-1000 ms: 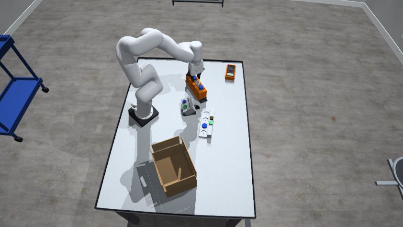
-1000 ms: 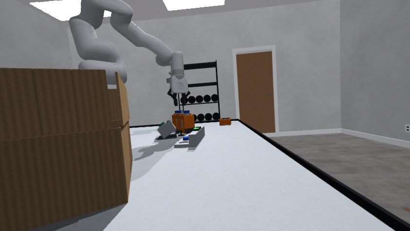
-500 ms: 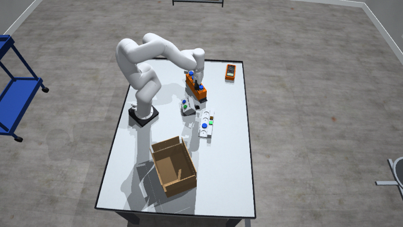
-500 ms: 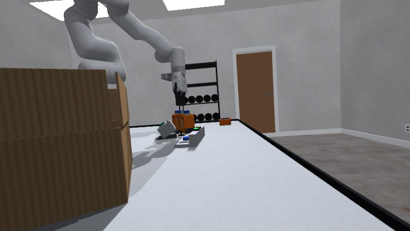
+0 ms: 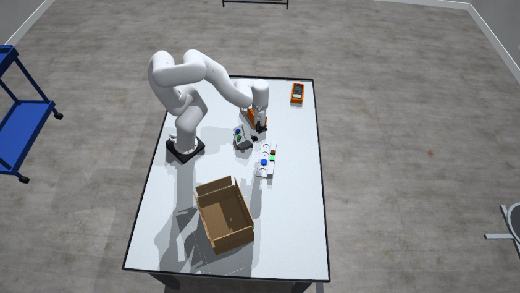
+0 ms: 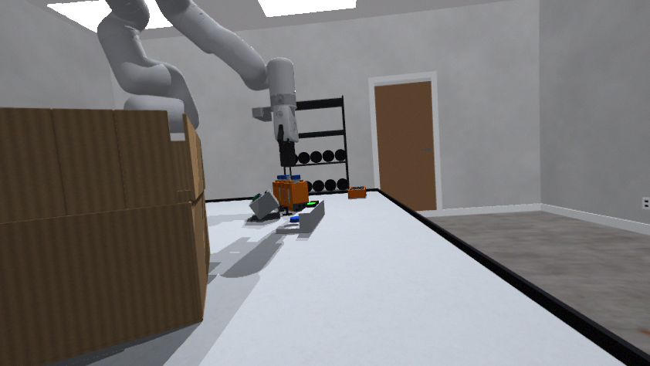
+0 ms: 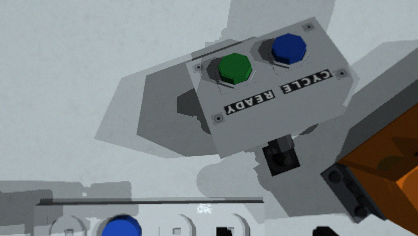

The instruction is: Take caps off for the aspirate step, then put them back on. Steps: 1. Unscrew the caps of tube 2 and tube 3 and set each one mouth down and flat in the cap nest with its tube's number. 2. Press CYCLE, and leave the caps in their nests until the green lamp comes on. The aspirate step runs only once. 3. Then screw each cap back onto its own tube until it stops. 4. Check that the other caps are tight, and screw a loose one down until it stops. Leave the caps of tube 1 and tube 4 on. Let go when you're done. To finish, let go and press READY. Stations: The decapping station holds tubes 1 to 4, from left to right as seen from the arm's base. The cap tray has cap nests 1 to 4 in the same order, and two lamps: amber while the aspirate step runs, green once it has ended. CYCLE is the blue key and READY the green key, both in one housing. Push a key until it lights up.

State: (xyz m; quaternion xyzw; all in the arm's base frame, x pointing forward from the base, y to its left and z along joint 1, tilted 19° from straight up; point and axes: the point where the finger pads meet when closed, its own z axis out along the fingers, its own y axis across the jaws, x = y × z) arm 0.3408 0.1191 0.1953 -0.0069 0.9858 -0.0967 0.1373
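Now: the blue cap 23 cm to the left of my hand, 8 cm behind it and 6 cm below it. The rest, counted from my hand: green key: 11 cm below, 11 cm behind, 1 cm to the right; then blue key: 12 cm behind, 11 cm below, 3 cm to the left; then grey key housing: 12 cm below, 10 cm behind, 1 cm to the left.
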